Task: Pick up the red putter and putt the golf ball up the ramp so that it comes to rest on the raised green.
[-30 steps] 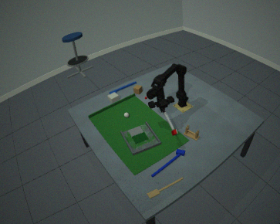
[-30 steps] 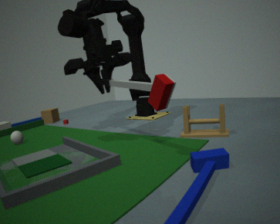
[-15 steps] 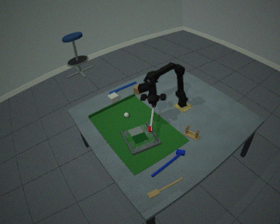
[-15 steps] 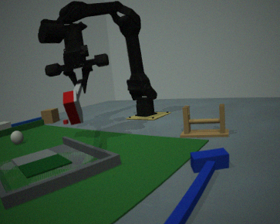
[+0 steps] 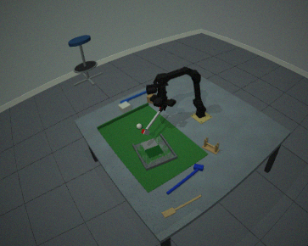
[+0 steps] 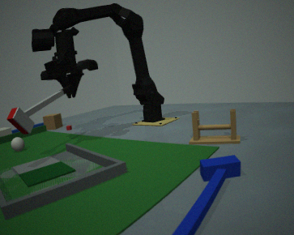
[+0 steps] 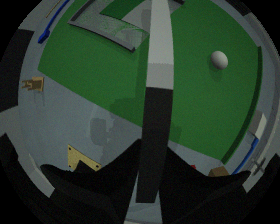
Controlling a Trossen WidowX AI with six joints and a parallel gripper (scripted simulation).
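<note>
Now: gripper tip 6 cm past the small red cube, 20 cm to the left of it and 13 cm above it. The rest, counted from my gripper tip: white golf ball 18 cm ahead, 5 cm to the right, 11 cm below; then tan cube 4 cm behind, 33 cm to the right, 10 cm below; then white block 21 cm ahead, 34 cm to the right, 11 cm below.
</note>
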